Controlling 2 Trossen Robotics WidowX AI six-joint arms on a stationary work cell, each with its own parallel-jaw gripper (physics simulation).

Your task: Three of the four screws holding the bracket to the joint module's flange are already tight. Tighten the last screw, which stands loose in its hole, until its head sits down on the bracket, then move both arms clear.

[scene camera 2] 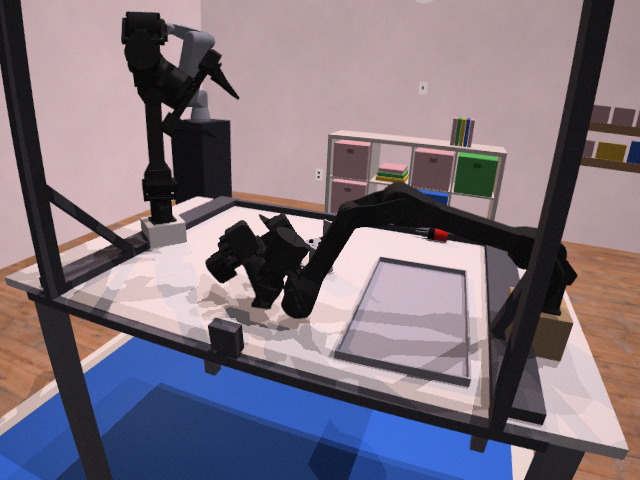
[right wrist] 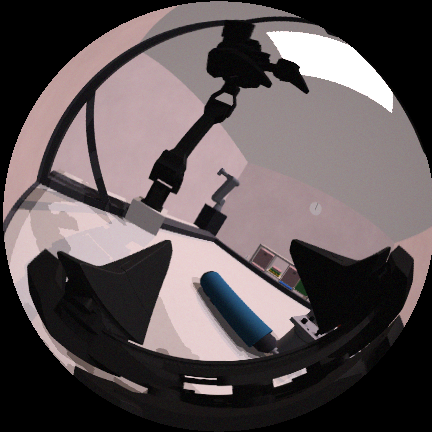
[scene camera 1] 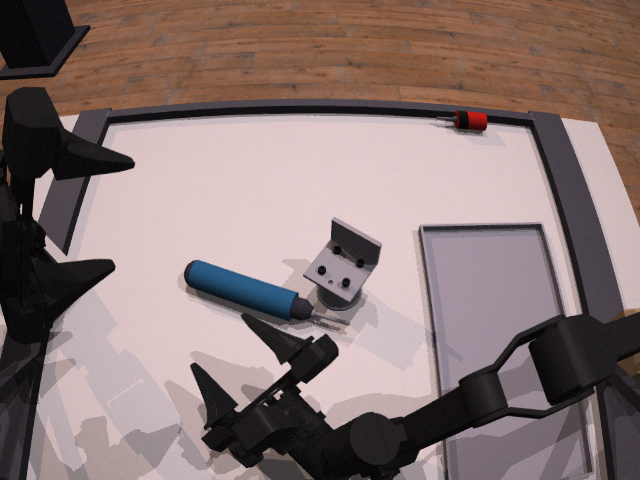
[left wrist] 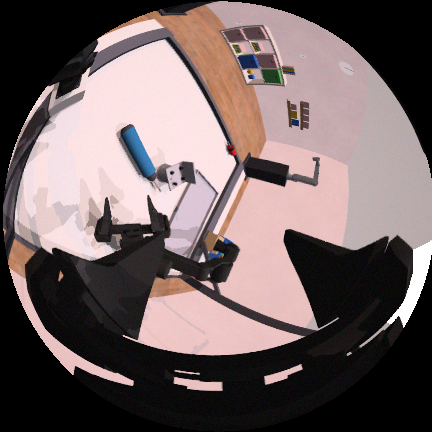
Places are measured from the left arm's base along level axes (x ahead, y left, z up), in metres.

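Pixels of known places: left gripper, between the fingertips: (scene camera 2: 227, 117) (right wrist: 291, 88) (scene camera 1: 121, 216) (left wrist: 225, 237); right gripper, between the fingertips: (right wrist: 233, 246) (scene camera 1: 216, 340) (left wrist: 125, 196); left arm's base, origin of its link: (scene camera 2: 162, 219) (right wrist: 151, 204); right arm's base, origin of its link: (left wrist: 217, 244).
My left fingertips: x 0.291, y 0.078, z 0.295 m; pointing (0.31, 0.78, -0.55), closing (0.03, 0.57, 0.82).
Ahead of a thing's pixels: the offset from my left fingertips to its top centre.
The grey bracket (scene camera 1: 338, 266) (left wrist: 179, 176) (right wrist: 302, 324) sits tilted on the round joint module @(dx +0.077, dy +0.197, dz -0.288 m) (scene camera 1: 338, 303), with black screw heads in its plate; I cannot tell whether any head stands higher than the others. The blue screwdriver @(dx +0.007, dy +0.121, dz -0.311 m) (scene camera 1: 240, 289) (left wrist: 138, 151) (right wrist: 235, 312) lies on the table, its shaft passing in front of the module's base. My right gripper (scene camera 1: 218, 339) (left wrist: 125, 196) (right wrist: 233, 246) is open and empty, near the screwdriver on the side away from the bracket. My left gripper (scene camera 1: 123, 214) (scene camera 2: 225, 116) is open and empty, raised high at the left, away from the bracket.
A shallow grey tray @(dx +0.334, dy +0.251, dz -0.336 m) (scene camera 1: 480, 225) (scene camera 2: 421, 262) lies right of the bracket, with the right arm reaching over it in scene camera 1. A small red tool @(dx +0.074, dy +0.604, dz -0.318 m) (scene camera 1: 474, 120) (scene camera 2: 439, 234) (left wrist: 231, 149) lies at the back right by the dark frame rail (scene camera 1: 289, 106).
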